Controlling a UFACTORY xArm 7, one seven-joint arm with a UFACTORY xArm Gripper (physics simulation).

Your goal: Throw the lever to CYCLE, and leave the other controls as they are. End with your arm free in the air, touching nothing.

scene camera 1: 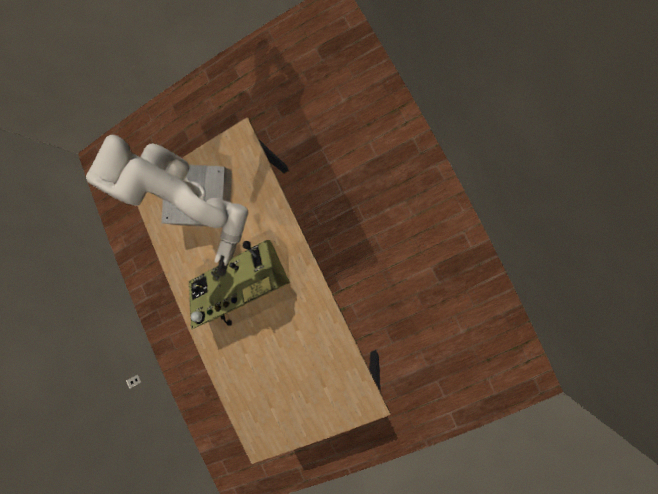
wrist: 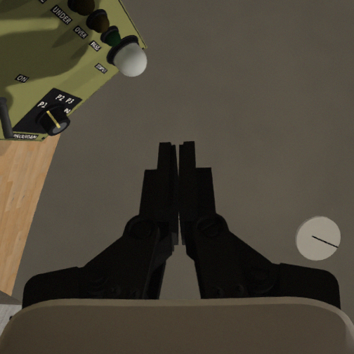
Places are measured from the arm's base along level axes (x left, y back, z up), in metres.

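Pixels of known places: gripper, fingertip midpoint: [scene camera 1: 220, 274].
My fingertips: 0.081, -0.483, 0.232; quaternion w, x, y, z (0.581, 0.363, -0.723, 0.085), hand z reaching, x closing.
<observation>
Ahead of a thing's pixels: the offset from my fingertips to its middle, as dx, dy, dz. "spot": to the spot under its first point. Level surfaces: height alone.
A green control panel [scene camera 1: 247, 274] [wrist: 32, 95] stands on the table. In the scene view a black-knobbed lever {+0.071, +0.101, -0.208} [scene camera 1: 247, 245] sits in a dark slot near the panel's upper right end; its labels are too small to read, and the lever does not show in the wrist view. A second black handle {spot: -0.290, -0.175, -0.350} [scene camera 1: 227, 321] sticks out from the panel's lower side. My gripper [scene camera 1: 218, 274] [wrist: 178, 162] is shut and empty. In the scene view it appears over the panel's upper left part, left of the slotted lever; whether it touches anything cannot be told.
A rotary program knob {-0.292, +0.056, -0.240} [scene camera 1: 199, 287] [wrist: 55, 121], a white dome lamp {spot: -0.289, -0.090, -0.141} [scene camera 1: 197, 316] [wrist: 131, 59], a row of small round lamps or buttons and a small toggle {-0.052, +0.044, -0.244} [scene camera 1: 233, 265] are on the panel. The arm's grey base plate [scene camera 1: 215, 183] is on the wooden table {dz -0.353} [scene camera 1: 313, 372].
</observation>
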